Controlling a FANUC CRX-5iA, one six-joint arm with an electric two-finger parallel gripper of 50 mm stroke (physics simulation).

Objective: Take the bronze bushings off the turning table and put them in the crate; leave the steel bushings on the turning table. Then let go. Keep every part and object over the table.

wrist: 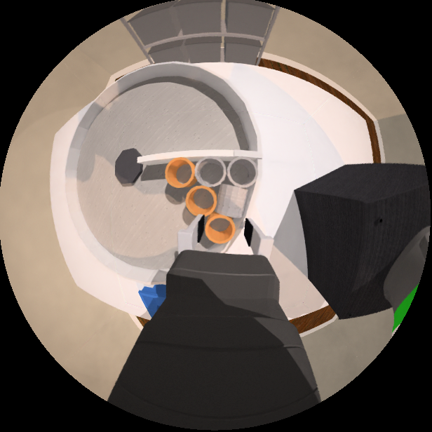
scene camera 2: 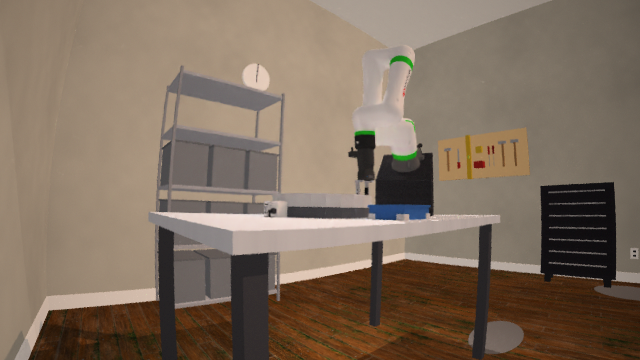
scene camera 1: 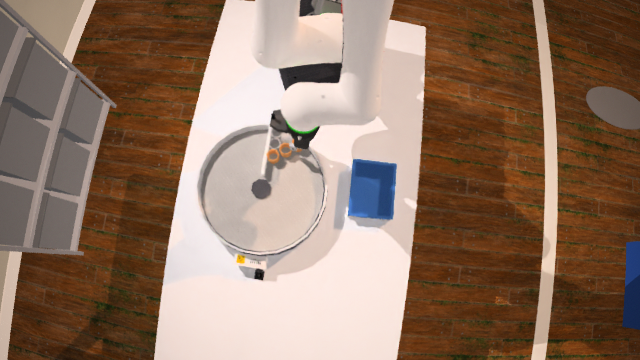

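Where they show: arm's base, origin of its link: (scene camera 2: 405, 165).
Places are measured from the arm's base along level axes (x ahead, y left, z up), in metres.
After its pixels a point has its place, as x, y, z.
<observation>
Three bronze bushings stand in a slanting row on the turning table (scene camera 1: 235, 215) @(0.591, -0.111, -0.209) (wrist: 125, 115): one (wrist: 170, 172) by the white bar, a middle one (wrist: 201, 212), and one (wrist: 220, 240) nearest my gripper (wrist: 224, 224) (scene camera 2: 362, 190) @(0.312, 0.009, -0.167). My gripper is open, with its fingertips low over the table, either side of that nearest bushing in the wrist view. Two steel bushings (wrist: 198, 172) (wrist: 230, 172) stand along the bar; a steel bushing (wrist: 232, 201) lies on its side near the rim, close to the fingers. The blue crate (scene camera 1: 372, 218) @(0.476, 0.314, -0.212) (scene camera 2: 400, 211) @(0.464, 0.363, -0.234) (wrist: 154, 299) shows no bushing inside. The arm partly hides the parts in scene camera 1.
A white bar (scene camera 1: 265, 155) @(0.382, -0.064, -0.172) (wrist: 200, 154) runs from the dark hub (scene camera 1: 261, 189) @(0.488, -0.054, -0.201) (wrist: 128, 166) to the raised rim. The crate stands right of the turning table in scene camera 1. A black block (wrist: 360, 240) shows at the right in the wrist view. A grey shelf rack (scene camera 2: 282, 150) stands beyond the table.
</observation>
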